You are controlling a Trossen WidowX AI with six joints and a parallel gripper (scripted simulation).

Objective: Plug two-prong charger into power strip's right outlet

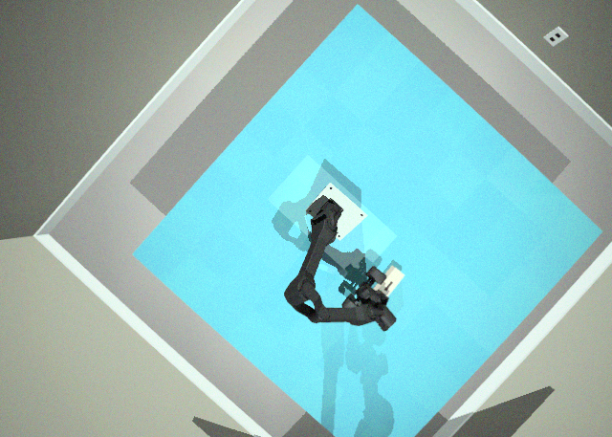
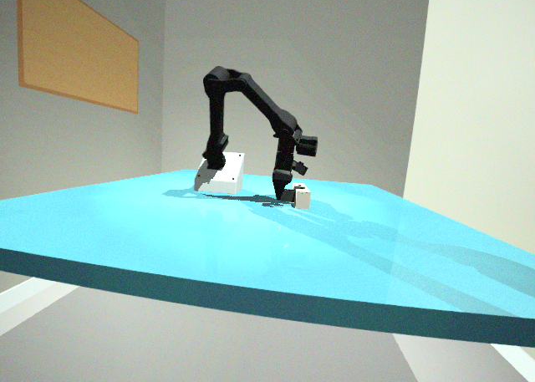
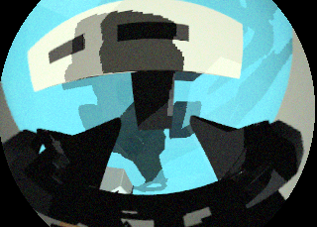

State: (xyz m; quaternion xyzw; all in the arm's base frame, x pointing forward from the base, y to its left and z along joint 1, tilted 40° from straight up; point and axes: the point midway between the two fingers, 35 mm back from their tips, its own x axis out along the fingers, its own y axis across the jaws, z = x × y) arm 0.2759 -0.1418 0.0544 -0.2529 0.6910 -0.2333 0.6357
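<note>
Right now my gripper tip is 50 mm short of the dark charger, 10 mm to the right of it and 10 mm below it.
</note>
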